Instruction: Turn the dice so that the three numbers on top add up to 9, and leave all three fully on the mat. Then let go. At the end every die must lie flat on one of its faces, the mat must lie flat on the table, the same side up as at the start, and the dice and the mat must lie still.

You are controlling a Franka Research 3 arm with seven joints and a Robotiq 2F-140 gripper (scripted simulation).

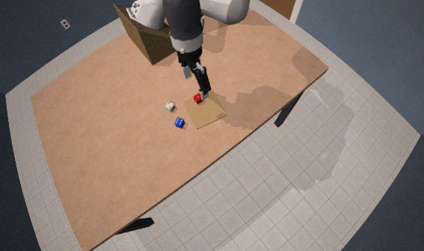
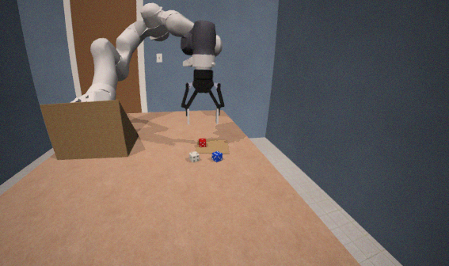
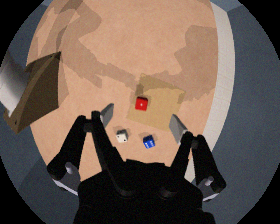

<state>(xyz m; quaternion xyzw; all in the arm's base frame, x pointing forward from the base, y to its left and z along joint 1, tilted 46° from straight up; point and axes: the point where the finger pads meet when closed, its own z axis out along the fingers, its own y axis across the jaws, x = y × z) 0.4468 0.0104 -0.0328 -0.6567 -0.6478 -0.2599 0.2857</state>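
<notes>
Now: hand 40 mm short of the blue die, 120 mm to the left of it and 110 mm above it. Round my hand: white die (40 mm behind, 110 mm to the right, 110 mm below); tan mat (40 mm ahead, 130 mm below); red die (110 mm below).
</notes>
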